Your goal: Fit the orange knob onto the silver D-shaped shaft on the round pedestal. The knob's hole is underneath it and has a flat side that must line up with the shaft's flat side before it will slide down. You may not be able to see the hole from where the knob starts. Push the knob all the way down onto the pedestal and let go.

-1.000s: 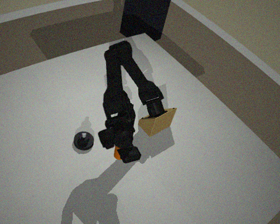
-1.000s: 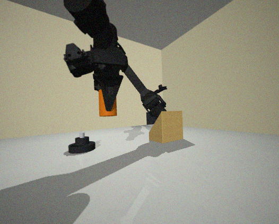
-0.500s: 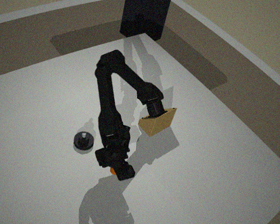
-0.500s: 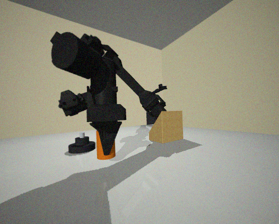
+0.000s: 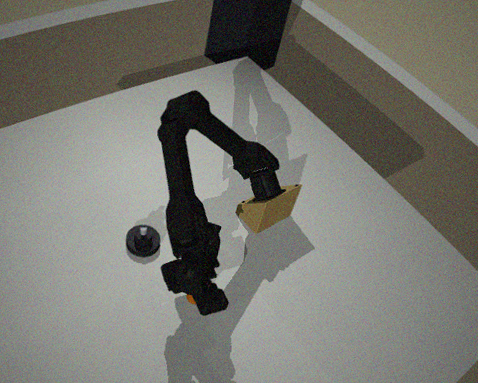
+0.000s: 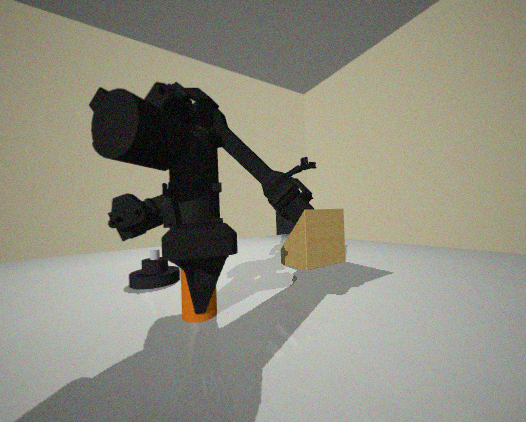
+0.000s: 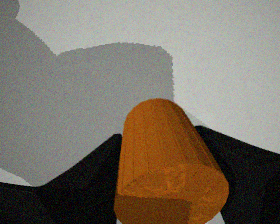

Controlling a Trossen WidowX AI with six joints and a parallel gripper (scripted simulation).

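Now: gripper tip 30 mm below the orange knob. Round my gripper tip: round black pedestal: 190 mm to the right, 20 mm above.
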